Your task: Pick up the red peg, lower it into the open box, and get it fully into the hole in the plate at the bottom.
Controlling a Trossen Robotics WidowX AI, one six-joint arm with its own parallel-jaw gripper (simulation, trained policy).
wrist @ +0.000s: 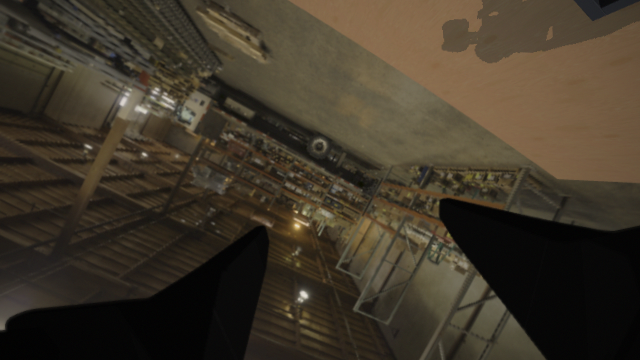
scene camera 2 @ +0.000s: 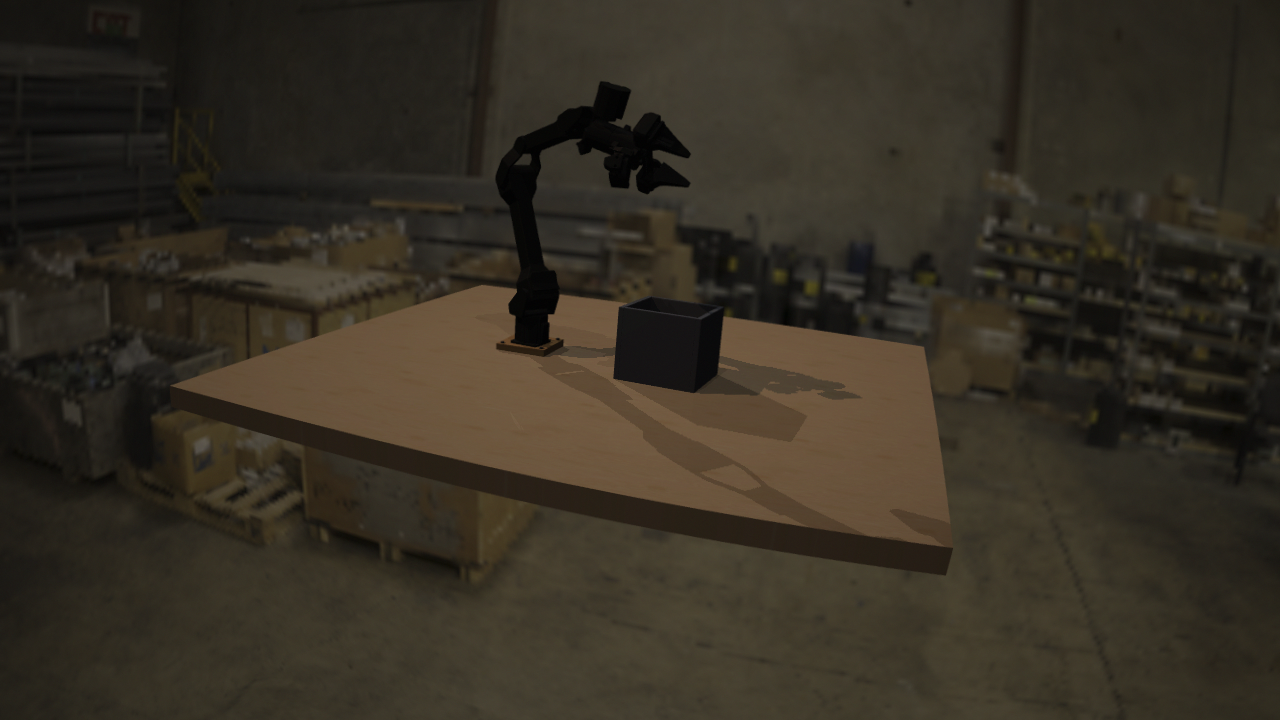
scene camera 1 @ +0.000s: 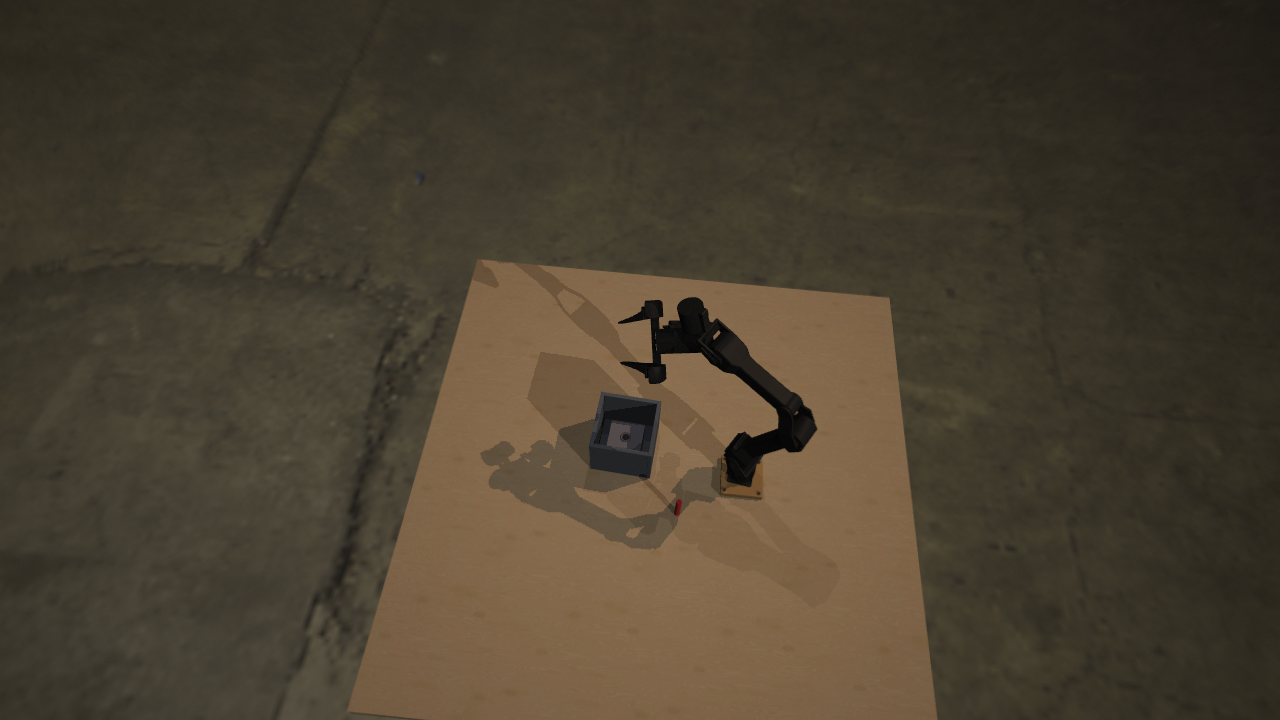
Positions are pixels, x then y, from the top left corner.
Labels:
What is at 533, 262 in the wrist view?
My gripper.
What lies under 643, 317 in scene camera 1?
My gripper.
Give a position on a light grey plate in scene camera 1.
627, 435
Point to a dark box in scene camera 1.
611, 406

